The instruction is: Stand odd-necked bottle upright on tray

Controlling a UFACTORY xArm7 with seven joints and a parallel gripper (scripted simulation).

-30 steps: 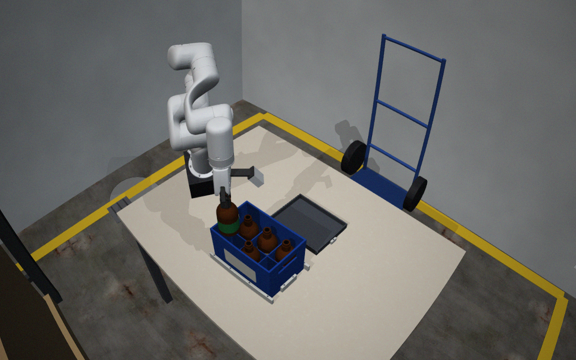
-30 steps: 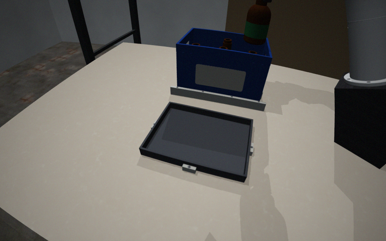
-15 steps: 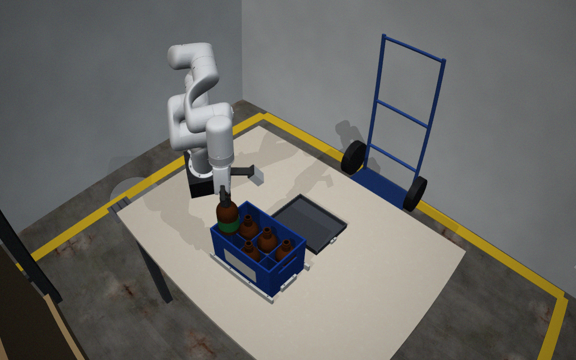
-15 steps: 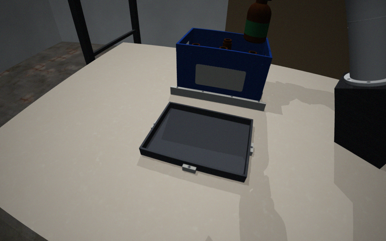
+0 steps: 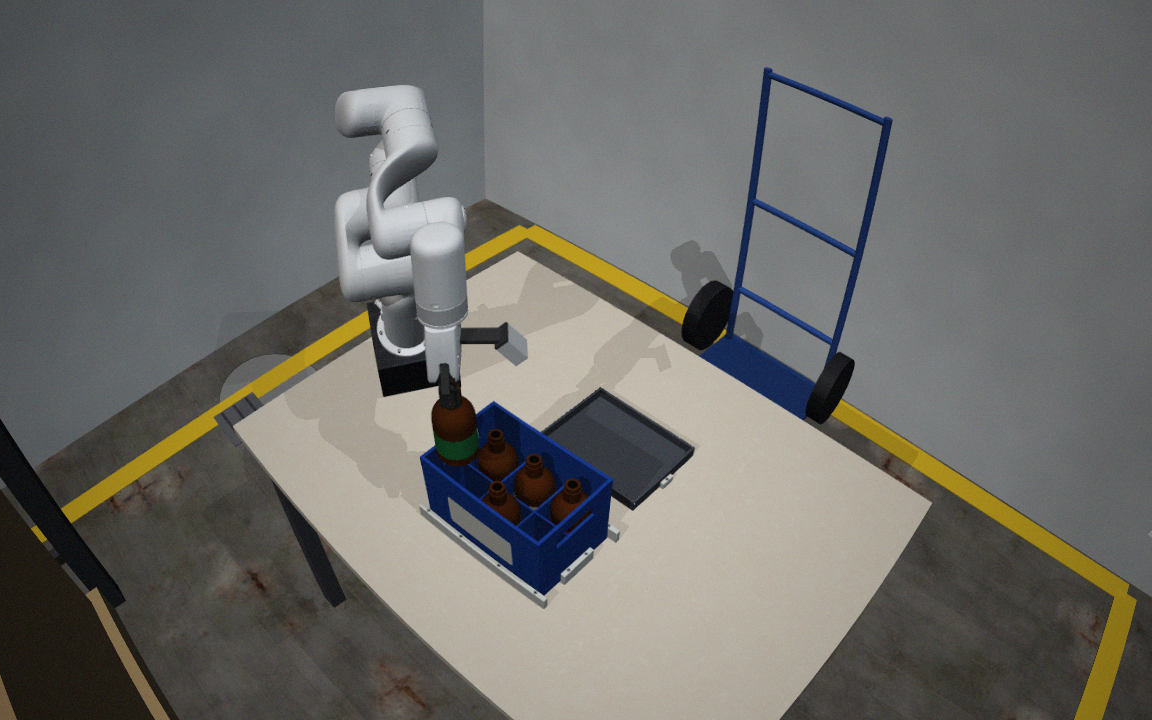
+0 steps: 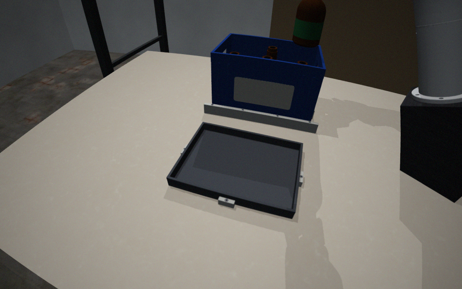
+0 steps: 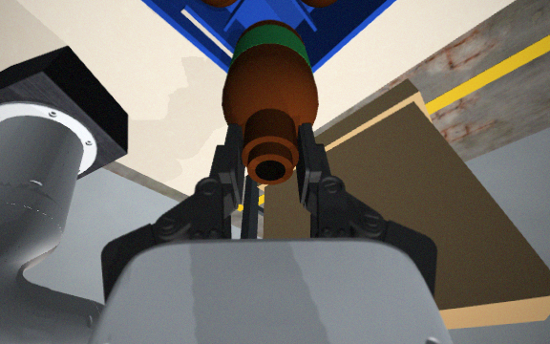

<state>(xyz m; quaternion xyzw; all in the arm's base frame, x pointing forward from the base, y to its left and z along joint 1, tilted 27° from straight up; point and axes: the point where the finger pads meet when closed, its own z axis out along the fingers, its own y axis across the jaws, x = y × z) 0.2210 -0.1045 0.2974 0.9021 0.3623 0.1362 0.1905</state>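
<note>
My hand is 70 mm above the glass bottle. Also, from my hand: crate (250 mm below, 90 mm ahead, 40 mm to the left); dark grey tray (320 mm below, 310 mm to the left, 120 mm ahead).
</note>
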